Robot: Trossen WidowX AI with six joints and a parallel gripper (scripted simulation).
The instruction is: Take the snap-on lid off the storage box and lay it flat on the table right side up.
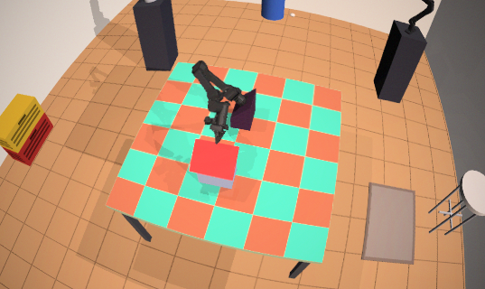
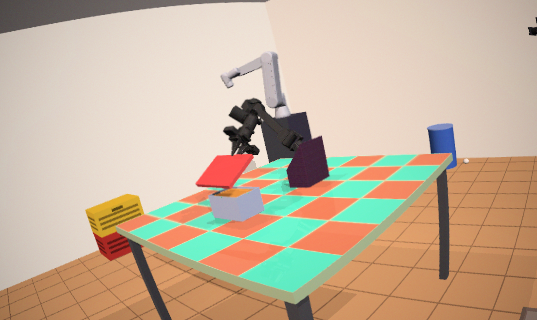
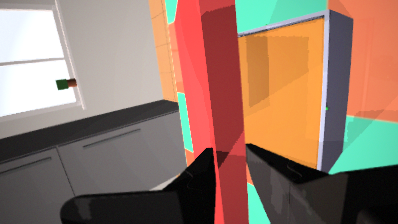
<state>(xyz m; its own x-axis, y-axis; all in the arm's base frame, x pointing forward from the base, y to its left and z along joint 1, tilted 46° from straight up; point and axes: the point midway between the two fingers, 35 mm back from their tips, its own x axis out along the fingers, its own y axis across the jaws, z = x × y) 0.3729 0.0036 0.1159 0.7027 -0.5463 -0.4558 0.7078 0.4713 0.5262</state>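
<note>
Now: gripper tip 7 cm short of the red lid, 3 cm above it and 1 cm to the left of it. From my gripper tip the other things lie so: grey storage box: 19 cm below, 5 cm ahead.
</note>
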